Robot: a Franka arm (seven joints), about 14 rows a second.
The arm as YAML. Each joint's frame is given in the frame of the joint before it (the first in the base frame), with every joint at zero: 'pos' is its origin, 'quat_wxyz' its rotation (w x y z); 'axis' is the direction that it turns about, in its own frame. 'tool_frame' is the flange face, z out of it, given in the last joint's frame.
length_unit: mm
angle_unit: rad
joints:
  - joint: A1
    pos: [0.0, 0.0, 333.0]
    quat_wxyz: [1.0, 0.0, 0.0, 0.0]
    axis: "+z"
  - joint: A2
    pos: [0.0, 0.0, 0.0]
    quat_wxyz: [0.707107, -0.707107, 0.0, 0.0]
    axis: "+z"
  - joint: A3
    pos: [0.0, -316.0, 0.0]
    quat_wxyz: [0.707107, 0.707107, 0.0, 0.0]
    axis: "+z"
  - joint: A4
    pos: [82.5, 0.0, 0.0]
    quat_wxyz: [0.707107, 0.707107, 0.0, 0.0]
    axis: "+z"
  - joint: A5
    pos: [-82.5, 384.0, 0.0]
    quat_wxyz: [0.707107, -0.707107, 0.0, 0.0]
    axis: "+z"
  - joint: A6
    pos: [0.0, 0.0, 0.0]
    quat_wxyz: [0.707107, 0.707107, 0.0, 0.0]
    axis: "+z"
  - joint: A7
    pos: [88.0, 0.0, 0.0]
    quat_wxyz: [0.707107, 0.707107, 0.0, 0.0]
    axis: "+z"
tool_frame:
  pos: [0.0, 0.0, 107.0]
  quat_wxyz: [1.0, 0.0, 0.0, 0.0]
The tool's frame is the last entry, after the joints.
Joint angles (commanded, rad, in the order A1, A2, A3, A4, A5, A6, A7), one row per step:
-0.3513, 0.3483, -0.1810, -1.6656, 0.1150, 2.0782, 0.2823
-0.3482, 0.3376, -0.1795, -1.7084, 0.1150, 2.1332, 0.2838
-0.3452, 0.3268, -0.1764, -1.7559, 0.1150, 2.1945, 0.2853
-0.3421, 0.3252, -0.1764, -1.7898, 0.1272, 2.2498, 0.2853
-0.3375, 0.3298, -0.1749, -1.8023, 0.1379, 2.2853, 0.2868
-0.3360, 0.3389, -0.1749, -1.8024, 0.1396, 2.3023, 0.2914
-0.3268, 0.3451, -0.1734, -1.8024, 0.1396, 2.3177, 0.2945
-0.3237, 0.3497, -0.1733, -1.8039, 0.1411, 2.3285, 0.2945
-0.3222, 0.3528, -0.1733, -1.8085, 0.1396, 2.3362, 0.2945
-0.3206, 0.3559, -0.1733, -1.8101, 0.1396, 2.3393, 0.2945
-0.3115, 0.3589, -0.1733, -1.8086, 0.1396, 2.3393, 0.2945
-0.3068, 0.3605, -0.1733, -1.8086, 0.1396, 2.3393, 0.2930
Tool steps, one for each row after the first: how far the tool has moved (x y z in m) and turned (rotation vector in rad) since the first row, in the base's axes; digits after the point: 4 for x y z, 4 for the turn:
-0.0027, 0.0028, -0.0082, -0.0115, -0.0194, -0.0019
-0.0057, 0.0066, -0.0178, -0.0237, -0.0403, -0.0029
-0.0072, 0.0084, -0.0273, -0.0286, -0.0641, -0.0107
-0.0049, 0.0111, -0.0325, -0.0318, -0.0835, -0.0146
-0.0028, 0.0109, -0.0367, -0.0361, -0.0899, -0.0195
0.0019, 0.0161, -0.0392, -0.0410, -0.0974, -0.0128
0.0035, 0.0175, -0.0417, -0.0434, -0.1015, -0.0111
0.0036, 0.0183, -0.0451, -0.0454, -0.1005, -0.0093
0.0040, 0.0191, -0.0475, -0.0453, -0.0987, -0.0080
0.0072, 0.0243, -0.0488, -0.0446, -0.0974, 0.0012
0.0086, 0.0271, -0.0498, -0.0440, -0.0960, 0.0074

